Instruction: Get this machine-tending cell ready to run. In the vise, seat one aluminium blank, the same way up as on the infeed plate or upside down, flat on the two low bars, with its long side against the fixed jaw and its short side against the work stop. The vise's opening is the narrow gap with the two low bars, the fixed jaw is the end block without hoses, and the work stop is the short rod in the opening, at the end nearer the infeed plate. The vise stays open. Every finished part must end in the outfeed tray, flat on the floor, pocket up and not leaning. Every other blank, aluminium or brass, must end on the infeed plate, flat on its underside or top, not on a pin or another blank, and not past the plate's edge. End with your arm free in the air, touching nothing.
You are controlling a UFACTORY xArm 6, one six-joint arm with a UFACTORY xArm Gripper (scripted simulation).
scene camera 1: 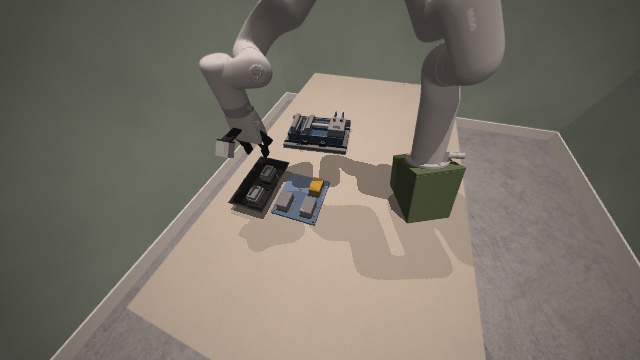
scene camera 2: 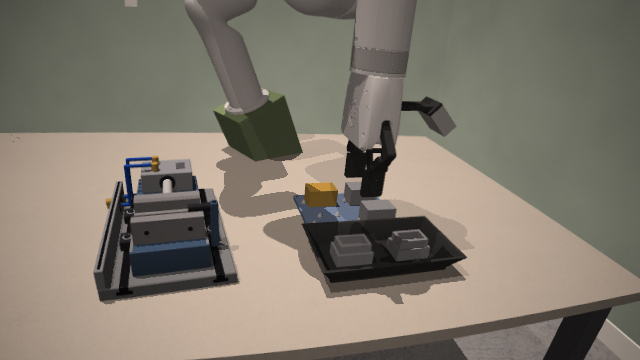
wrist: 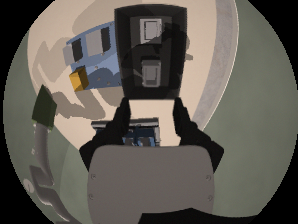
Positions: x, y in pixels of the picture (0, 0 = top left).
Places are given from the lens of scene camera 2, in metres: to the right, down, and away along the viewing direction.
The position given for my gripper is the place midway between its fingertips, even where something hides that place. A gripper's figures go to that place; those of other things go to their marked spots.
my gripper [scene camera 2: 361, 186]: 0.06, 0.01, 0.56
brass blank [scene camera 2: 316, 194]: -0.01, 0.03, 0.77
